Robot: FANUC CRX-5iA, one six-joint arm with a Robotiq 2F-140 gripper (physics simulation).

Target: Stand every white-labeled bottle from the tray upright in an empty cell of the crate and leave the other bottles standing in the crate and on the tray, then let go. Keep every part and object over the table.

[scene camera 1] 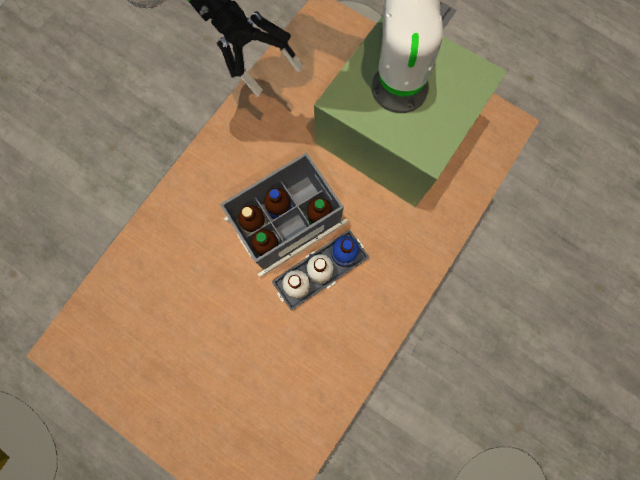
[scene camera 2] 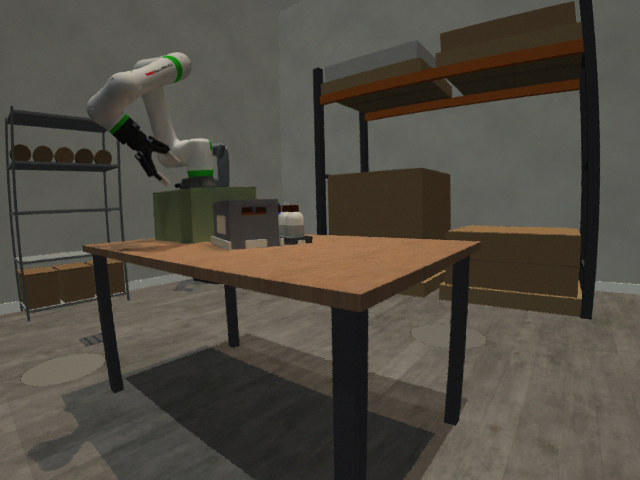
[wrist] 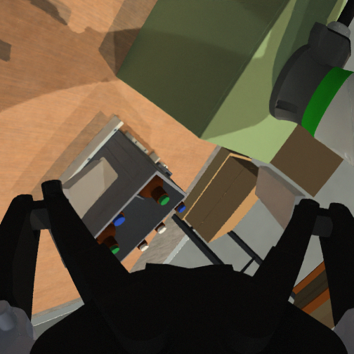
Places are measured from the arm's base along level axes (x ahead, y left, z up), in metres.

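Pixels of known places: gripper, fingertip midpoint: [scene camera 1: 279,81] [scene camera 2: 173,173]; arm's base at its link origin: [scene camera 1: 399,88] [scene camera 2: 201,189].
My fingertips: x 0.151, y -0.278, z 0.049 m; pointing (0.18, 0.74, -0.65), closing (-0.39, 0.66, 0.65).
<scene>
Ahead of a thing's pixels: the offset from my fingertips to its top centre. "pt": to the spot under its first point. Level surfaces: height alone.
The grey six-cell crate {dx +0.284, dy +0.185, dz -0.122 m} [scene camera 1: 330,221] [scene camera 2: 263,227] [wrist: 131,170] stands on the table. Two cells are empty: the middle cell on the tray side and a corner cell on the far side, nearest the green block. The other cells hold brown bottles with cream, blue and green caps. The tray {pt dx +0.433, dy +0.302, dz -0.272 m} [scene camera 1: 312,296] beside it holds two white-labeled bottles {dx +0.424, dy +0.251, dz -0.136 m} [scene camera 1: 295,285] {dx +0.354, dy +0.292, dz -0.136 m} [scene camera 1: 320,269] and a blue-labeled bottle {dx +0.276, dy +0.333, dz -0.136 m} [scene camera 1: 345,252], all upright. Their caps show past the crate in the wrist view. My gripper [scene camera 1: 277,80] [scene camera 2: 172,172] [wrist: 180,176] is open and empty, high up, well away from crate and tray.
The green block [scene camera 1: 408,129] [scene camera 2: 173,214] [wrist: 175,70] bearing the arm's base stands near the crate. A pale strip {pt dx +0.313, dy +0.223, dz -0.277 m} [scene camera 1: 305,248] lies between crate and tray. The wooden table {dz -0.297 m} [scene camera 1: 206,361] [scene camera 2: 361,263] ends a little beyond the tray. Shelves and boxes stand off the table.
</scene>
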